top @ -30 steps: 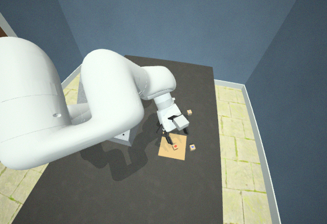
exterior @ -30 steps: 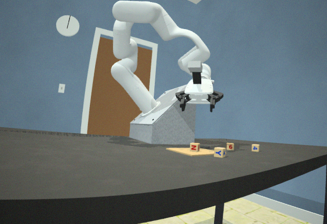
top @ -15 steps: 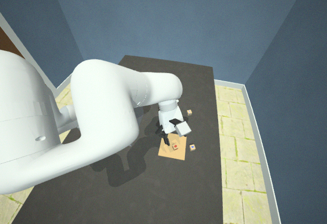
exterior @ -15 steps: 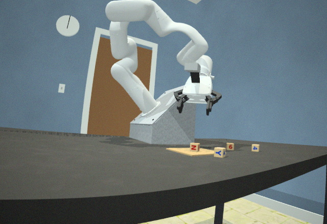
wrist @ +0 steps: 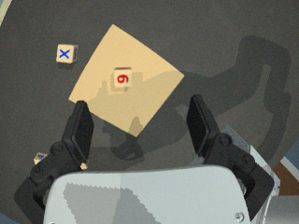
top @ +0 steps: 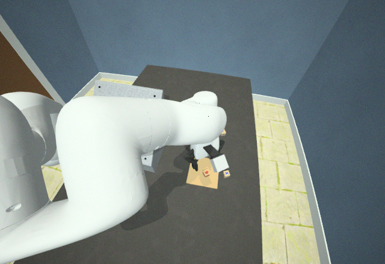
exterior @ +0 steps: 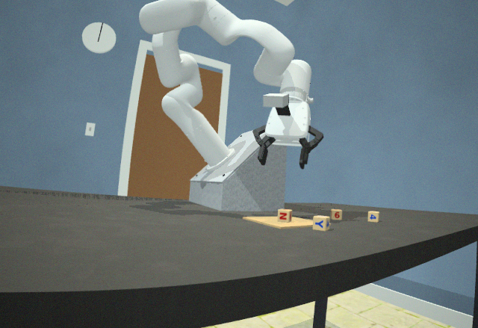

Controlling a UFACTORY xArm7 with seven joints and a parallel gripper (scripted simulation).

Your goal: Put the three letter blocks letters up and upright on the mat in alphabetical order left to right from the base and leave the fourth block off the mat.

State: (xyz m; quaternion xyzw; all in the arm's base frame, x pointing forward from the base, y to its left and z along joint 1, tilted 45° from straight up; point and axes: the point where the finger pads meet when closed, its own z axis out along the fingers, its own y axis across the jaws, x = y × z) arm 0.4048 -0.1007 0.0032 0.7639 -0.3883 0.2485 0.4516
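Right now the tan mat is 130 mm below my hand and 20 mm to the left of it. The rest, counted from my hand: block: 250 mm to the left, 120 mm below, 90 mm ahead.
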